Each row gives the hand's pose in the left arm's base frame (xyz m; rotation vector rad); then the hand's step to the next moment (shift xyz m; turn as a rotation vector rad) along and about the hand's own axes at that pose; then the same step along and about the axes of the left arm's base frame.
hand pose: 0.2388 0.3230 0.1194 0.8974 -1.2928 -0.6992
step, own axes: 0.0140 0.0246 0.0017 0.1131 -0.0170 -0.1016
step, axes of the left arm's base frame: -0.0006 0.0000 0.0283 0.1193 -0.0881 0.0377
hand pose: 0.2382 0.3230 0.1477 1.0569 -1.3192 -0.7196
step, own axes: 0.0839 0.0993 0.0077 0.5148 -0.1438 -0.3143
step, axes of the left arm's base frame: -0.0088 -0.0385 0.1241 0.4076 -0.4562 0.1010
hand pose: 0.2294 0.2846 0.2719 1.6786 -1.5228 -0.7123
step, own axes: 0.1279 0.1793 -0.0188 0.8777 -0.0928 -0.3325
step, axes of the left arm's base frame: -0.0696 -0.1257 0.1680 0.4434 -0.8123 0.1821
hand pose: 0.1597 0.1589 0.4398 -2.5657 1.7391 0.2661
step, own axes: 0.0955 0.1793 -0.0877 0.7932 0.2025 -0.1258
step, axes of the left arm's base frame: -0.1205 -0.1656 0.0839 0.1143 -0.8202 0.0127
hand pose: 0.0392 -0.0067 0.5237 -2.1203 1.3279 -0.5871
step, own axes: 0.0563 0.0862 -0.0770 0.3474 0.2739 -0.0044
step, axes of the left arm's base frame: -0.0820 -0.0989 0.0039 -0.0406 -0.4123 -0.1551
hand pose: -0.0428 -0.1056 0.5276 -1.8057 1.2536 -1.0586
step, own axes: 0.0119 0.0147 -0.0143 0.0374 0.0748 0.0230
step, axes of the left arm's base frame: -0.0162 -0.0169 -0.0038 -0.0010 -0.0559 -0.0663
